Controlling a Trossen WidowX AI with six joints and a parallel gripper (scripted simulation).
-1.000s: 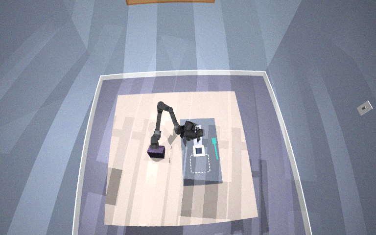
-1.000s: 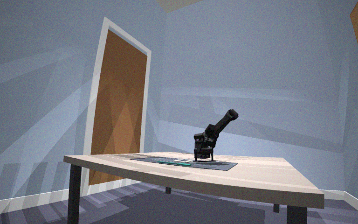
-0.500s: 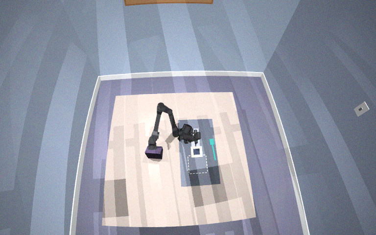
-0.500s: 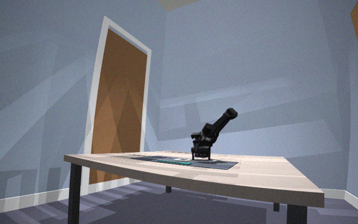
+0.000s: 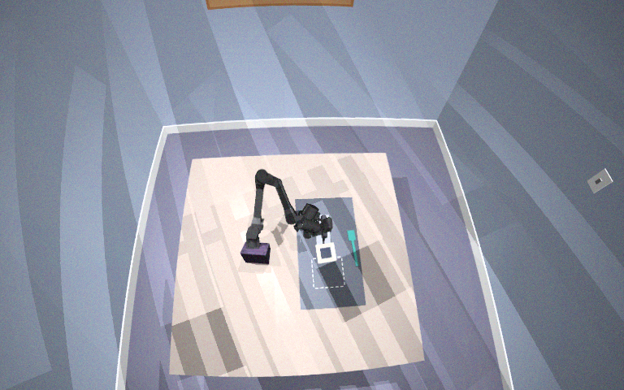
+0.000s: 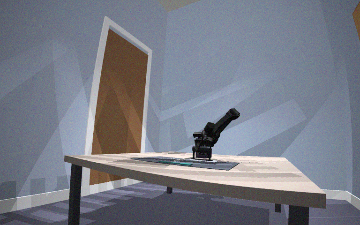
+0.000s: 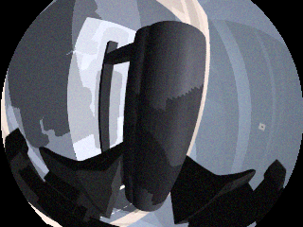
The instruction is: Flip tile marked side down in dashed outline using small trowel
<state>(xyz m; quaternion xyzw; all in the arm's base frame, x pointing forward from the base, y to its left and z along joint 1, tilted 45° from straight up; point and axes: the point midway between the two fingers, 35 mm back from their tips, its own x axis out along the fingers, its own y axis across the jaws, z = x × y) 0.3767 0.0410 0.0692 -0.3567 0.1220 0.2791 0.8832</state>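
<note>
The white tile is 2 cm behind my gripper tip, 10 cm to the right of it and 5 cm below it. Also, from my gripper tip: grey mat: 8 cm to the right, 8 cm below; teal trowel: 14 cm ahead, 6 cm to the right, 6 cm below.
</note>
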